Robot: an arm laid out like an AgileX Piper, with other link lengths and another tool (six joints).
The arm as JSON. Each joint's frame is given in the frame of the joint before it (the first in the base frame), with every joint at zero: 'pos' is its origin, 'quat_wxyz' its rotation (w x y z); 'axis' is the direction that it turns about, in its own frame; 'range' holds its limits. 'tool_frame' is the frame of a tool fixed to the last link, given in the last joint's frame.
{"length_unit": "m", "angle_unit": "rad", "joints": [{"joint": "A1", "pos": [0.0, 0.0, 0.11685], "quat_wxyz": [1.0, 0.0, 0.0, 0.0], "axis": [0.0, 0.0, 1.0], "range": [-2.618, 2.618]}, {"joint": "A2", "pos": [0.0, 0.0, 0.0], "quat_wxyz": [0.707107, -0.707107, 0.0, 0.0], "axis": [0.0, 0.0, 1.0], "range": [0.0, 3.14]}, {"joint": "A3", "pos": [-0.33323, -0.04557, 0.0], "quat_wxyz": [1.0, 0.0, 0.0, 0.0], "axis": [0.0, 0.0, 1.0], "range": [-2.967, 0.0]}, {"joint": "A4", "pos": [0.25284, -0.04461, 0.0], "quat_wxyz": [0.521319, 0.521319, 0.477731, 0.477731], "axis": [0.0, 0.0, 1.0], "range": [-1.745, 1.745]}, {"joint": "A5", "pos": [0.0, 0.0, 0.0], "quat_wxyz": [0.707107, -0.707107, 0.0, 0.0], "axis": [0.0, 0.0, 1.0], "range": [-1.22, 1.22]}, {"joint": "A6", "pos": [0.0, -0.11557, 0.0], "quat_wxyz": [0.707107, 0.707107, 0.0, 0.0], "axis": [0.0, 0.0, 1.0], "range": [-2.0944, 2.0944]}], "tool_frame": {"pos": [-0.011, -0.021, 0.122], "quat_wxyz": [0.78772, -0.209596, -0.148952, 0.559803]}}
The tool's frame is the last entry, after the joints.
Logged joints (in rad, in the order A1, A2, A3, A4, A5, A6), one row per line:
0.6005, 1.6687, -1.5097, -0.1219, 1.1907, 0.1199
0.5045, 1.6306, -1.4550, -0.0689, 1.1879, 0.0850
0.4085, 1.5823, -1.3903, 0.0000, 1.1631, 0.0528
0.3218, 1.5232, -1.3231, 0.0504, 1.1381, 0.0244
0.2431, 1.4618, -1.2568, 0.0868, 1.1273, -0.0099
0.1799, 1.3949, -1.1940, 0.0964, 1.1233, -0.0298
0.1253, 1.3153, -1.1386, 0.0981, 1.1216, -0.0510
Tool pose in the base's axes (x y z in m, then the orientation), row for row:
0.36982, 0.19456, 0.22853, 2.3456, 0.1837, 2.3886
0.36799, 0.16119, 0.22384, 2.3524, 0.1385, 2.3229
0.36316, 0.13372, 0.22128, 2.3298, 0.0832, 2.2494
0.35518, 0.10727, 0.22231, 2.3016, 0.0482, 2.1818
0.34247, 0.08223, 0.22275, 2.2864, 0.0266, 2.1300
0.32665, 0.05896, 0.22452, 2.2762, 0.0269, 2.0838
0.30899, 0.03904, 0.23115, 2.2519, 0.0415, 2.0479
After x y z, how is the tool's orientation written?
As angles about the fixed x, y, z axes (roll, pitch, yaw), in radians.
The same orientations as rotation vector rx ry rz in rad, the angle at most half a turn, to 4 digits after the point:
0.8418, 2.3965, 0.9064
0.9507, 2.3769, 0.9070
1.0630, 2.3289, 0.9464
1.1490, 2.2667, 0.9783
1.2114, 2.2188, 0.9915
1.2519, 2.1730, 0.9830
1.2637, 2.1228, 0.9792

